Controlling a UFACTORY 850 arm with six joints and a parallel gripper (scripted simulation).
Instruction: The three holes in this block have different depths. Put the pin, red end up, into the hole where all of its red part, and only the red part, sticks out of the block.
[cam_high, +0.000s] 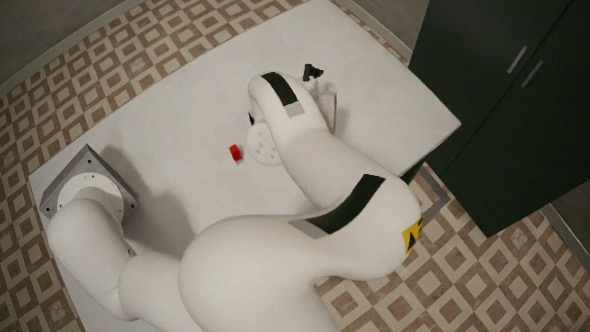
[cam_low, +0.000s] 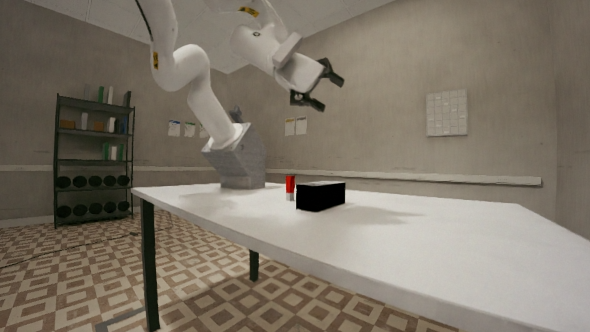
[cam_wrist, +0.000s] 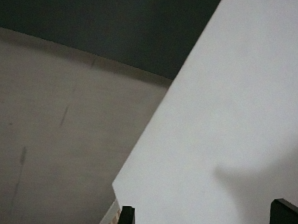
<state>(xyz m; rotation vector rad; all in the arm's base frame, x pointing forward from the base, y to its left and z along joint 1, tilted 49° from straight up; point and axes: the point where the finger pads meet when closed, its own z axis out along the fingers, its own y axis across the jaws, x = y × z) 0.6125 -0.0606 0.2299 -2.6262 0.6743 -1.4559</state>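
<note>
My gripper is now 200 mm past the pin, 140 mm to the right of it and 250 mm above it. The rest, counted from my hand: black block (60 mm behind, 110 mm to the left, 280 mm below).
</note>
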